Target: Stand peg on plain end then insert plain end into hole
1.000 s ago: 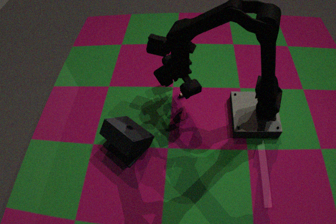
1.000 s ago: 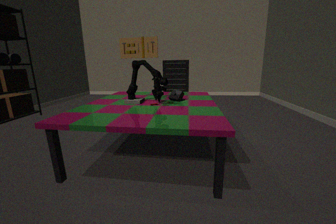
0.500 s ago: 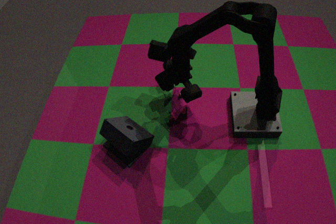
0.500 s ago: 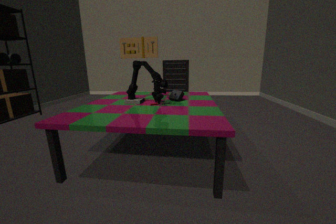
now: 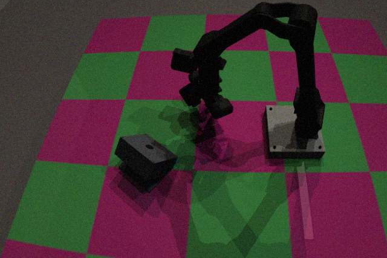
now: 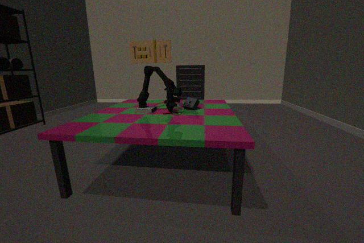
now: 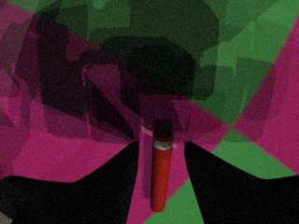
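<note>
The red peg lies 1 cm to the right of my gripper tip and 1 cm behind it. The rest, counted from my gripper tip: sloped panel 21 cm to the left, 16 cm ahead, 4 cm above.
</note>
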